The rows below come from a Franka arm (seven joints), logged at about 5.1 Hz.
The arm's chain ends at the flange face. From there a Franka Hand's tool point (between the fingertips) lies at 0.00 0.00 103.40 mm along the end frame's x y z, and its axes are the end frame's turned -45 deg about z.
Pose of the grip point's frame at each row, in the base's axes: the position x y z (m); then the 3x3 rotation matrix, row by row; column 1 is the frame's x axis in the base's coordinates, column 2 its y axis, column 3 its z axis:
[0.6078 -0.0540 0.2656], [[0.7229 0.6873 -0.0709], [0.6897 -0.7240 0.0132], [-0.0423 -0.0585 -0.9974]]
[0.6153 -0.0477 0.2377], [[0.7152 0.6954 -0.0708], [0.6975 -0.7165 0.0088], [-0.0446 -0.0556 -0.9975]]
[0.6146 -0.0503 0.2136], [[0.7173 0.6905 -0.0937], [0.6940 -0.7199 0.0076], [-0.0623 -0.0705 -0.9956]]
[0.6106 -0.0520 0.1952], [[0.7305 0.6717 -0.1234], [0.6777 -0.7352 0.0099], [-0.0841 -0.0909 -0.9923]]
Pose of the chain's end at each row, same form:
[0.6151 -0.0554 0.3687], [[0.9972 -0.0252 -0.0709], [-0.0243 -0.9996 0.0132], [-0.0713 -0.0115 -0.9974]]
[0.6226 -0.0486 0.3408], [[0.9974 -0.0140 -0.0708], [-0.0134 -0.9998 0.0088], [-0.0709 -0.0078 -0.9975]]
[0.6243 -0.0511 0.3165], [[0.9955 -0.0190 -0.0937], [-0.0183 -0.9998 0.0076], [-0.0939 -0.0058 -0.9956]]
[0.6234 -0.0530 0.2978], [[0.9915 -0.0416 -0.1234], [-0.0407 -0.9991 0.0099], [-0.1237 -0.0048 -0.9923]]

